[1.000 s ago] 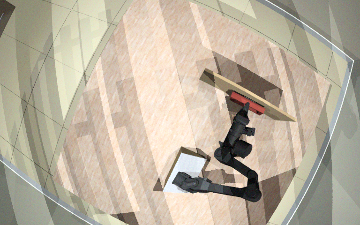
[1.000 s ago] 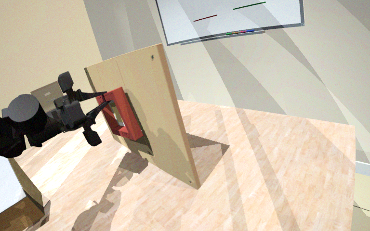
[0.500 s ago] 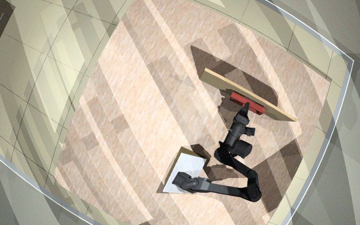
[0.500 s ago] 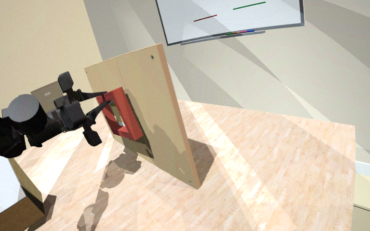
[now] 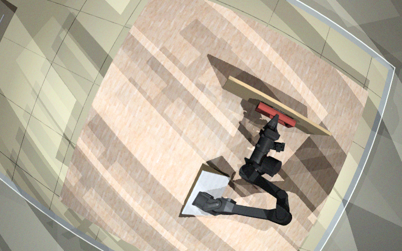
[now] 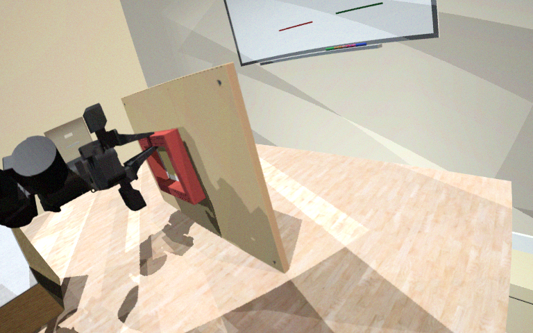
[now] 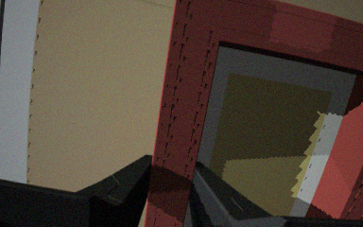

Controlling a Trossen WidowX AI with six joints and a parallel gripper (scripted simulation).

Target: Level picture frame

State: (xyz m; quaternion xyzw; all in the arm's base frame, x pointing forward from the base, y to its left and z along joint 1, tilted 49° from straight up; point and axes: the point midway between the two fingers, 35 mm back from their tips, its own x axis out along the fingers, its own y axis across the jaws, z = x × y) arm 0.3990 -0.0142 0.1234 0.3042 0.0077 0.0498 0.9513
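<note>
The red picture frame lies 5 cm below my gripper tip and 1 cm ahead of it. The rest, counted from my gripper tip: tan wall board: 6 cm below, 2 cm ahead.
</note>
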